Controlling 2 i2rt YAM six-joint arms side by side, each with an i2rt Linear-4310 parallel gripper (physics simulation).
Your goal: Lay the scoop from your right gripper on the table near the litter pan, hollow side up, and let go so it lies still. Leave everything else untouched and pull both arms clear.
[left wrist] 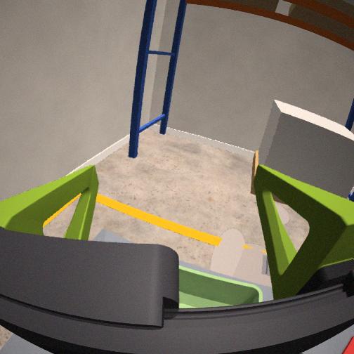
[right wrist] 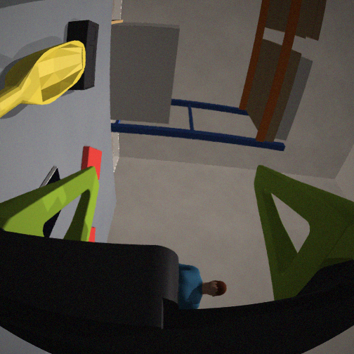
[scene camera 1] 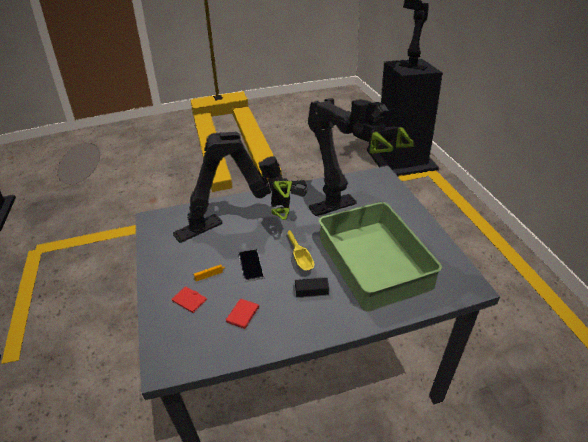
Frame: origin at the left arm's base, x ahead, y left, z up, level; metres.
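Where they show: left gripper, between the fingertips: [scene camera 1: 403, 147]; right gripper, between the fingertips: [scene camera 1: 285, 208]; left arm's base, origin of its link: [scene camera 1: 332, 205]; right arm's base, origin of its link: [scene camera 1: 198, 228].
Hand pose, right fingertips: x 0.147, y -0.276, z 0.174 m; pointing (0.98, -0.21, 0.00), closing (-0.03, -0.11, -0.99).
Each offset is from my right fingertips to the top centre of the thing. Level surfaces: height alone.
The yellow scoop {0.075 m ahead, 0.014 m left, 0.127 m down} [scene camera 1: 303, 259] [right wrist: 55, 72] lies on the table {0.174 m down} [scene camera 1: 300, 327], hollow side up, just left of the green litter pan [scene camera 1: 434, 280] [left wrist: 257, 295] in the scene view, apart from it. Its handle points toward the arms. My right gripper [scene camera 1: 282, 201] [right wrist: 175, 174] is open and empty, above the table behind the handle end and apart from it. My left gripper [scene camera 1: 393, 141] [left wrist: 175, 173] is open and empty, raised high beyond the back of the table. In the left wrist view part of the pan shows behind the gripper body.
A black block {0.255 m ahead, 0.019 m right, 0.139 m down} [scene camera 1: 311, 287] [right wrist: 90, 55] lies in front of the scoop. A black phone-like slab {0.045 m ahead, 0.164 m right, 0.166 m down} [scene camera 1: 251, 264], an orange bar {0.030 m ahead, 0.316 m right, 0.144 m down} [scene camera 1: 209, 272] and two red pieces {0.113 m ahead, 0.415 m right, 0.161 m down} [scene camera 1: 189, 299] {0.252 m ahead, 0.269 m right, 0.159 m down} [scene camera 1: 243, 313] lie farther left. A black pedestal [scene camera 1: 412, 110] stands behind the table.
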